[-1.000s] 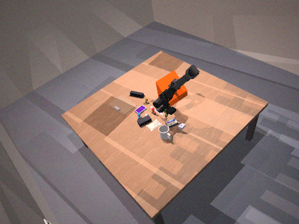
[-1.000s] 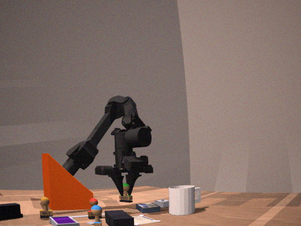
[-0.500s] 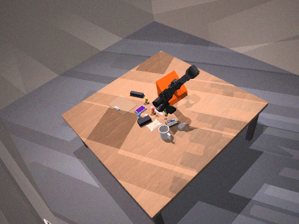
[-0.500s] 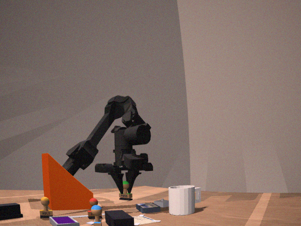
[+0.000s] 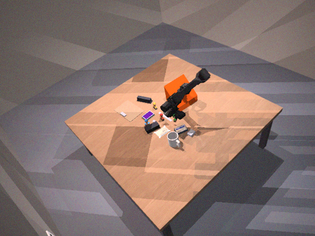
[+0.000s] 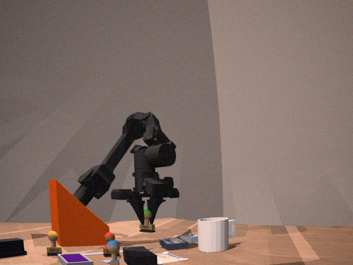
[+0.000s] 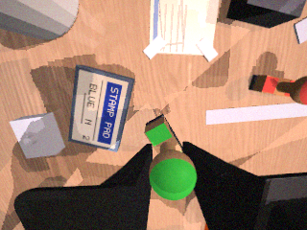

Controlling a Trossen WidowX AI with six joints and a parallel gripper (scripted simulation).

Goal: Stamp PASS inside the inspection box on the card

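The ink pad is 240 mm to the right of my gripper tip, 90 mm ahead of it and 70 mm below it. From my gripper tip the other things lie so: red-knob stamp: 130 mm to the right, 50 mm below, 40 mm ahead; then blue tin: 70 mm to the left, 60 mm below, 20 mm ahead; then green stamp: right at my gripper tip.
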